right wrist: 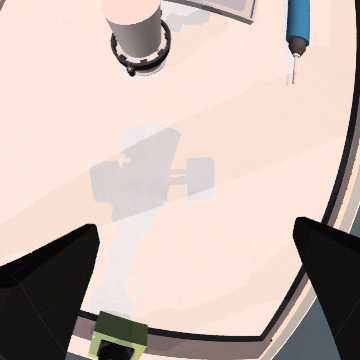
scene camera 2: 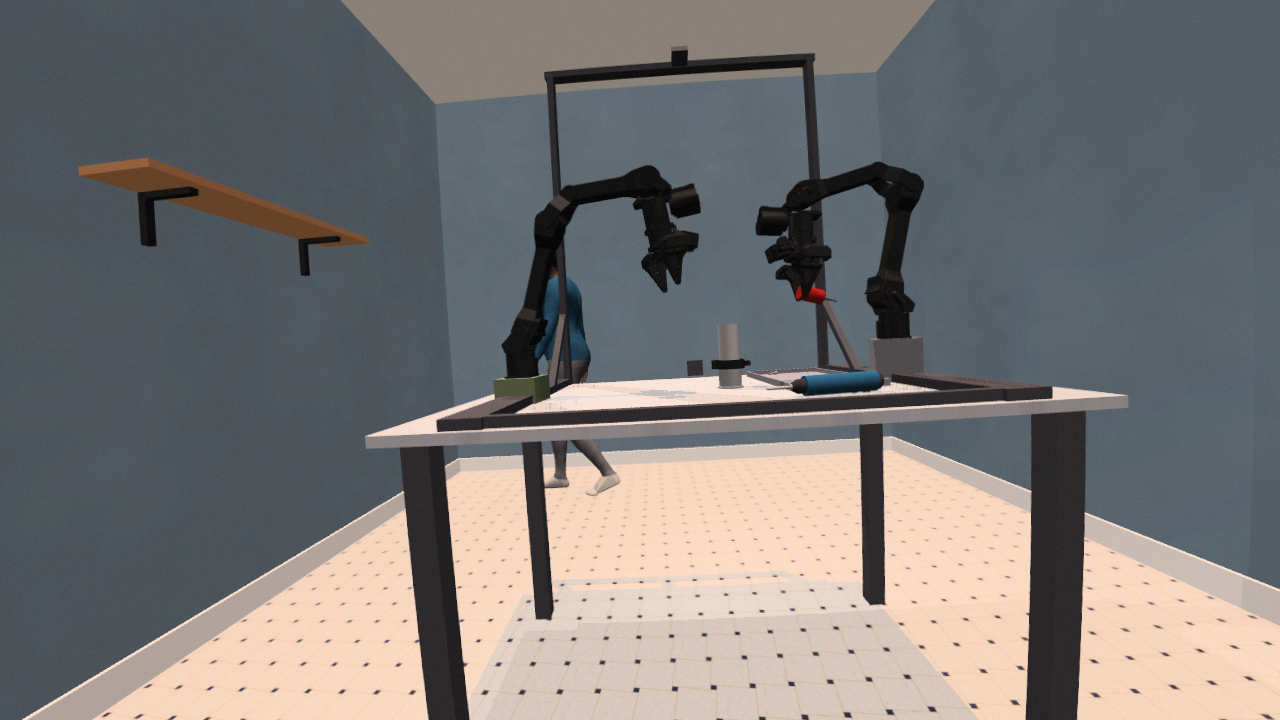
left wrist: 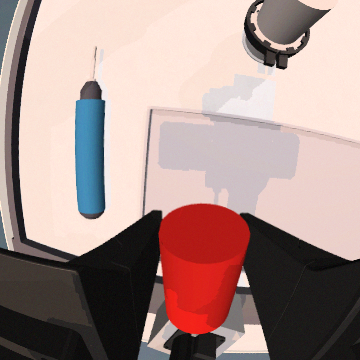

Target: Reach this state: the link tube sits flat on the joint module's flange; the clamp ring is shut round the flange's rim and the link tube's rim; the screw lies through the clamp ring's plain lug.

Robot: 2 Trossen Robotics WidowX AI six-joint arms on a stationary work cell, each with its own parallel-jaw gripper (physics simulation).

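Seen in the pictures: left gripper, fingertip midpoint: [scene camera 2: 801, 299] [left wrist: 200, 221]; right gripper, fingertip midpoint: [right wrist: 198, 232] [scene camera 2: 671, 288]; left arm's base, link origin: [scene camera 2: 894, 338] [left wrist: 193, 342]; right arm's base, link origin: [right wrist: 114, 351] [scene camera 2: 522, 377].
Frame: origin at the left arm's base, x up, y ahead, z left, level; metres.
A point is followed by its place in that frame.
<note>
The grey link tube [scene camera 2: 728, 342] @(x 0.012, y 0.384, z 0.123 m) [left wrist: 287, 22] @(x 0.019, y 0.363, z 0.097 m) [right wrist: 137, 37] @(x 0.027, y 0.406, z 0.117 m) stands upright on the joint module [scene camera 2: 730, 379] @(x -0.079, y 0.383, z 0.127 m). The black clamp ring [scene camera 2: 731, 363] @(x -0.039, y 0.378, z 0.134 m) [left wrist: 270, 58] @(x -0.036, y 0.344, z 0.090 m) [right wrist: 167, 49] @(x -0.035, y 0.382, z 0.135 m) lies round the joint between them; in the left wrist view its two lugs stand close together with a narrow gap. I cannot make out a screw in the lugs. My left gripper [scene camera 2: 799, 291] @(x 0.105, y 0.210, z 0.102 m) [left wrist: 200, 221] @(x 0.105, y 0.210, z 0.102 m) is shut on a red cylinder [scene camera 2: 811, 294] @(x 0.114, y 0.188, z 0.108 m) [left wrist: 200, 280] @(x 0.136, y 0.203, z 0.096 m) with a thin tip, high above the table. My right gripper [scene camera 2: 671, 284] @(x 0.145, y 0.492, z 0.226 m) [right wrist: 198, 232] @(x 0.145, y 0.492, z 0.226 m) is open and empty, high above the table.
A blue-handled screwdriver [scene camera 2: 841, 383] @(x -0.079, y 0.143, z 0.262 m) [left wrist: 90, 155] @(x -0.064, y 0.152, z 0.231 m) [right wrist: 299, 20] @(x -0.062, y 0.188, z 0.251 m) lies near the tray [left wrist: 146, 165] @(x -0.093, y 0.166, z 0.164 m), whose edge also shows in the right wrist view. A dark rim [scene camera 2: 626, 416] @(x -0.093, y 0.480, z 0.556 m) borders the table. A gantry [scene camera 2: 742, 65] @(x 0.918, y 0.352, z -0.266 m) stands over the table. A person [scene camera 2: 570, 313] is behind the table at the left.
</note>
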